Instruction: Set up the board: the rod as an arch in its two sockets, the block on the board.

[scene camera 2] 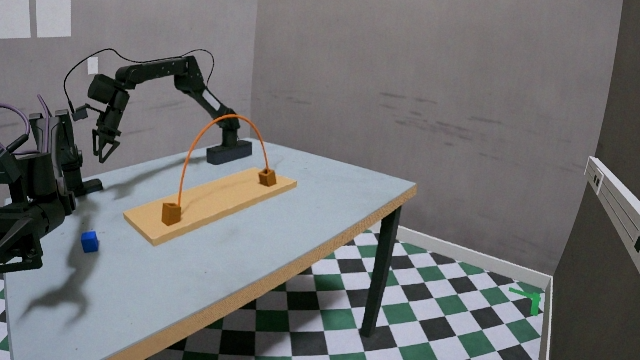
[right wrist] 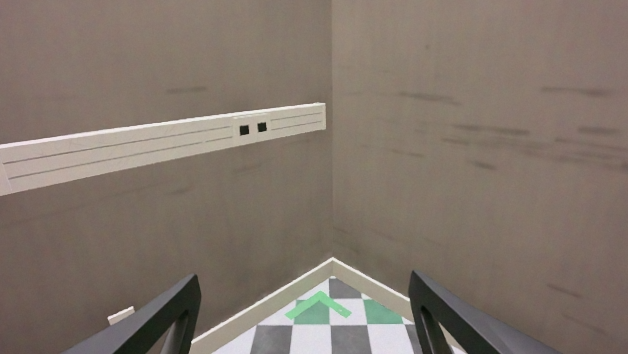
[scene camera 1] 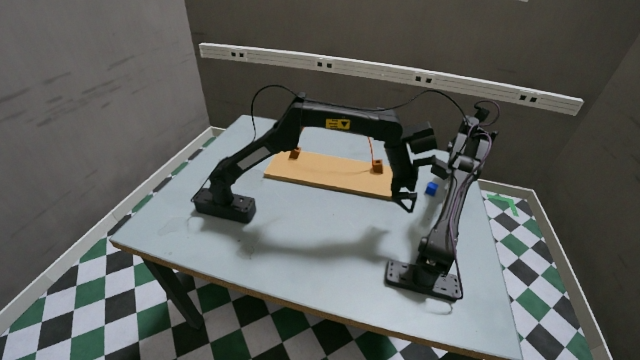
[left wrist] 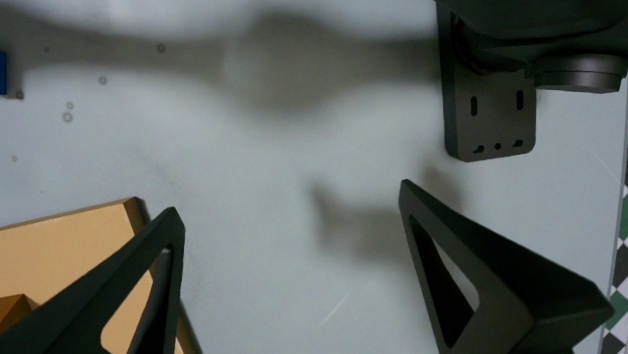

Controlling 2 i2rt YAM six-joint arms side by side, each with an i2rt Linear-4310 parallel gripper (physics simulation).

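Where they show: left gripper, between the fingertips: (scene camera 2: 98, 159) (scene camera 1: 411, 201) (left wrist: 289, 203); right gripper, between the fingertips: (right wrist: 305, 283) (scene camera 1: 488, 127); left arm's base, origin of its link: (scene camera 2: 229, 147) (scene camera 1: 224, 201); right arm's base, origin of its link: (scene camera 2: 75, 189) (scene camera 1: 422, 279) (left wrist: 487, 33).
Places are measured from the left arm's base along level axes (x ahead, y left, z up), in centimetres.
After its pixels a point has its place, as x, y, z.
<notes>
The orange rod (scene camera 1: 371, 148) @[35.5, -44.7, 7.3] (scene camera 2: 230, 116) @[36.2, -29.3, 20.1] stands as an arch over the tan board (scene camera 1: 325, 175) @[26.0, -29.0, -2.4] (scene camera 2: 215, 202) @[34.3, -33.6, -2.5] (left wrist: 75, 250) @[26.7, -54.3, -2.5]. Its ends reach down to the two brown sockets (scene camera 1: 377, 166) @[33.6, -48.4, 0.7] (scene camera 1: 295, 153) @[33.3, -14.6, 0.2] (scene camera 2: 171, 215) @[37.2, -49.7, 0.0] (scene camera 2: 267, 178) @[36.9, -15.8, 0.3]; how deep they sit is hidden. The blue block (scene camera 1: 431, 188) @[28.6, -69.9, -1.4] (scene camera 2: 90, 242) @[31.9, -70.8, -1.9] (left wrist: 2, 73) @[28.4, -70.0, -4.0] lies on the table, off the board's end. My left gripper (scene camera 1: 404, 202) @[6.5, -58.5, 9.6] (scene camera 2: 102, 156) @[6.5, -58.5, 9.6] (left wrist: 289, 203) @[6.5, -58.5, 9.6] is open and empty, above the table near that end. My right gripper (right wrist: 305, 283) @[57.4, -92.4, 14.2] is open and empty, raised, facing the room's corner.
The table (scene camera 1: 300, 275) @[-16.7, -31.2, -4.5] (scene camera 2: 210, 280) @[58.4, -54.6, -4.5] carries both arm bases (scene camera 1: 225, 207) @[-3.1, -2.3, 1.0] (scene camera 1: 422, 280) @[-13.4, -63.4, 0.8]. In scene camera 1, the right arm rises close beside the block and near the left gripper. A white socket strip (scene camera 1: 390, 75) (right wrist: 150, 142) runs along the wall.
</notes>
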